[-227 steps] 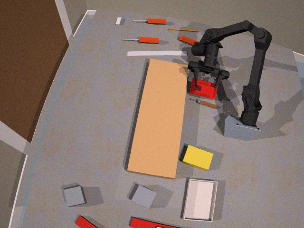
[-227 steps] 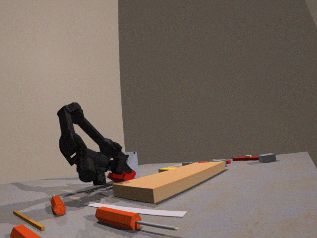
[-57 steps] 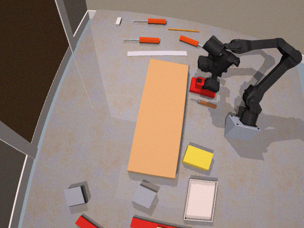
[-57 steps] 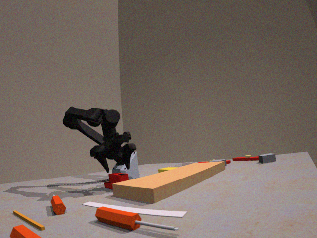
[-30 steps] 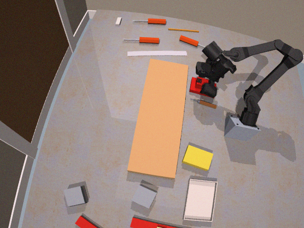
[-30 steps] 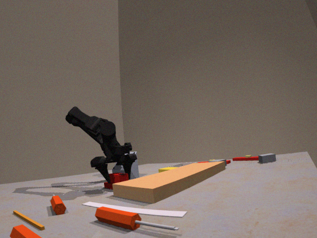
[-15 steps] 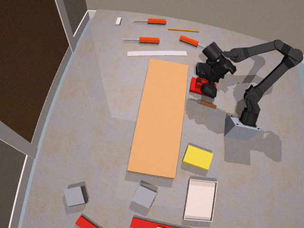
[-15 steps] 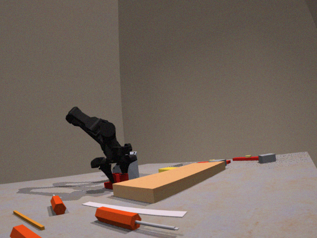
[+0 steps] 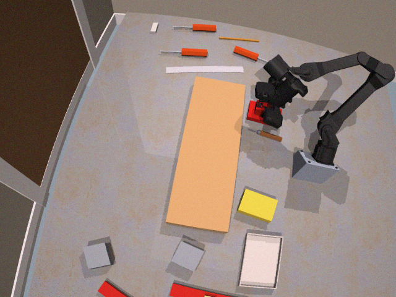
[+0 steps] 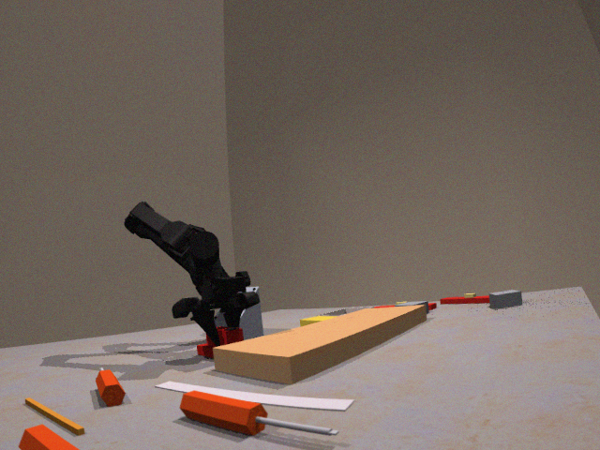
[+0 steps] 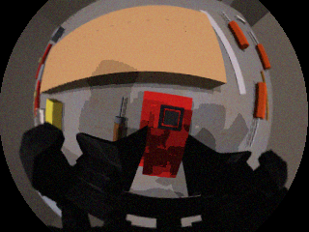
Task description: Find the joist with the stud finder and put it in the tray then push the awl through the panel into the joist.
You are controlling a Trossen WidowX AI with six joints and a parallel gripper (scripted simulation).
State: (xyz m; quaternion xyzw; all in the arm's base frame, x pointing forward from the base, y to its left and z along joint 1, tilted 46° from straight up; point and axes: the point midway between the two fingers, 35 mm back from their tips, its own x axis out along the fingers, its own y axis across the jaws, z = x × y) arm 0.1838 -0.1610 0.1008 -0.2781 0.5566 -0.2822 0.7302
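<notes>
Now: gripper tip 80 mm to the right of the brown-handled awl and 20 mm above it. The rest, counted from my gripper tip: white strip: 220 mm ahead, 170 mm to the right, 20 mm below; red stud finder: 20 mm above, 10 mm ahead; yellow block: 330 mm to the left, 10 mm below.
</notes>
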